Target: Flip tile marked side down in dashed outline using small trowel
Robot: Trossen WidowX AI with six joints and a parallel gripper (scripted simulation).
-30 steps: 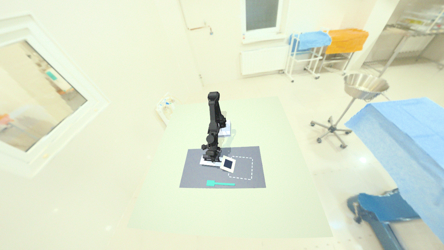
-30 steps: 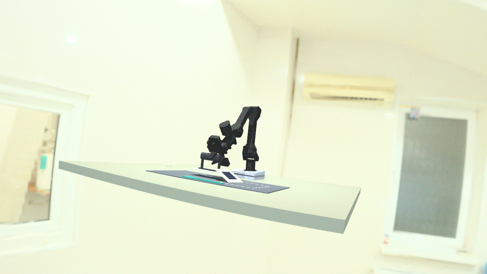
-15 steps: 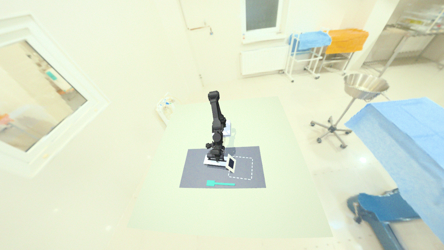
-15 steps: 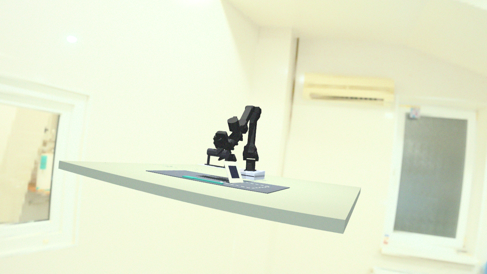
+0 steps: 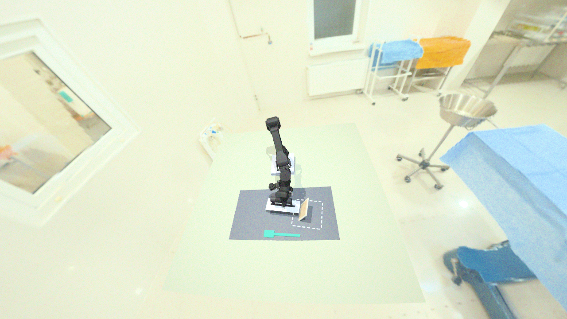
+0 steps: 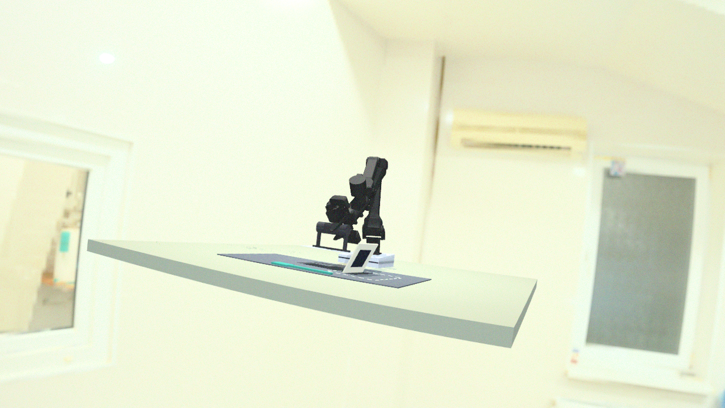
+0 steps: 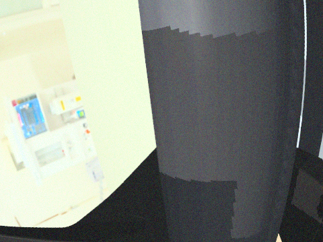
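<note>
Now: the grey mat 130 mm below my gripper tip, 20 mm to the right of it and 20 mm behind it. The rest, counted from my gripper tip: white tile: 110 mm to the left, 60 mm below, 10 mm ahead; trowel: 20 mm behind, 10 mm to the left, 10 mm below; teal flat tool: 120 mm ahead, 100 mm below, 70 mm to the right.
</note>
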